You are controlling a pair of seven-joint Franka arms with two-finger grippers.
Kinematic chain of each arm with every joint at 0, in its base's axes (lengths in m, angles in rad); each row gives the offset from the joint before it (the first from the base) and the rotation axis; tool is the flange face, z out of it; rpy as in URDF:
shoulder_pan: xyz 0 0 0.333 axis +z
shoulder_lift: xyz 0 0 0 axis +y
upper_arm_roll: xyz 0 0 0.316 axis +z
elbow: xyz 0.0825 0 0 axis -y
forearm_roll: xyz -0.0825 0 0.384 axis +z
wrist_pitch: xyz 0 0 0 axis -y
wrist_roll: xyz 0.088 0 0 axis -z
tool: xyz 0 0 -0.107 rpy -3.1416 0 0
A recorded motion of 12 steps. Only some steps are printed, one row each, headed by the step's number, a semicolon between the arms.
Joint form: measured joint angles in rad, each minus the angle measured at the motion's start. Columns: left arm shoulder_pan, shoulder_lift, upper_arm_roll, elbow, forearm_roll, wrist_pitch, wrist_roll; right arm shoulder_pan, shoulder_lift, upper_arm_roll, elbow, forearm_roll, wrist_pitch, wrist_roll.
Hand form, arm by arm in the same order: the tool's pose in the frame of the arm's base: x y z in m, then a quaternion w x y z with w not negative. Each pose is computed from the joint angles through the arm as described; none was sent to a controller.
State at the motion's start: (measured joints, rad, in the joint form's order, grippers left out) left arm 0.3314 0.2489 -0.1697 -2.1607 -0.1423 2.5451 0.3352; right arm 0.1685 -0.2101 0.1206 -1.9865 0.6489 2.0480 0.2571
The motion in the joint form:
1: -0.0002 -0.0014 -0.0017 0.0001 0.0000 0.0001 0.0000; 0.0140 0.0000 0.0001 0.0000 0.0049 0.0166 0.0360
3: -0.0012 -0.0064 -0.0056 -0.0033 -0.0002 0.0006 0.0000; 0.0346 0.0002 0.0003 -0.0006 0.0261 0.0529 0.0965
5: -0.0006 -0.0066 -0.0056 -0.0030 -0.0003 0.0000 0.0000; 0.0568 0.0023 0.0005 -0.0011 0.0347 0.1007 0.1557
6: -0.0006 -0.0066 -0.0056 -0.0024 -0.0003 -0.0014 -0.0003; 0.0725 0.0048 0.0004 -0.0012 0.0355 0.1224 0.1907
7: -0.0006 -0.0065 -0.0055 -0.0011 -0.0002 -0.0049 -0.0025; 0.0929 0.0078 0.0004 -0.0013 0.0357 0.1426 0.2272
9: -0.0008 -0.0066 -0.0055 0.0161 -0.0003 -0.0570 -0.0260; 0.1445 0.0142 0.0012 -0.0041 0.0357 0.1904 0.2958
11: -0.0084 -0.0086 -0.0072 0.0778 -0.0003 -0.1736 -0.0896; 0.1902 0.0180 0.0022 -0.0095 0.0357 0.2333 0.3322
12: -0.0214 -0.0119 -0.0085 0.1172 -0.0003 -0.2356 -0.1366; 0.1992 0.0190 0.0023 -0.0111 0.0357 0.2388 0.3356
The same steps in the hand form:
1: 0.5697 0.0951 0.2971 0.04569 0.99514 -0.02740 0.08275; 0.4900 0.1922 0.5930 0.31710 -0.94144 0.10502 -0.04593
3: 0.5693 0.0922 0.2986 0.04577 0.99499 -0.02980 0.08373; 0.4891 0.2013 0.5965 0.33096 -0.93316 0.13257 -0.04585
5: 0.5693 0.0926 0.2988 0.04580 0.99500 -0.02949 0.08370; 0.4891 0.2101 0.5998 0.34100 -0.92517 0.15857 -0.05139
6: 0.5694 0.0925 0.2989 0.04596 0.99503 -0.02940 0.08332; 0.4883 0.2167 0.6005 0.34468 -0.92154 0.17124 -0.05129
7: 0.5695 0.0926 0.2990 0.04642 0.99513 -0.02843 0.08219; 0.4862 0.2257 0.6008 0.34814 -0.91827 0.18208 -0.04919
9: 0.5702 0.0916 0.3012 0.05332 0.99626 -0.01880 0.06528; 0.4793 0.2488 0.6005 0.35568 -0.91232 0.19772 -0.04549
11: 0.5789 0.0859 0.3177 0.06548 0.99711 0.00326 0.03849; 0.4714 0.2689 0.5999 0.36198 -0.90922 0.20046 -0.04592
12: 0.5855 0.0776 0.3312 0.07061 0.99699 0.01658 0.02745; 0.4695 0.2729 0.5991 0.36246 -0.90938 0.19904 -0.04509

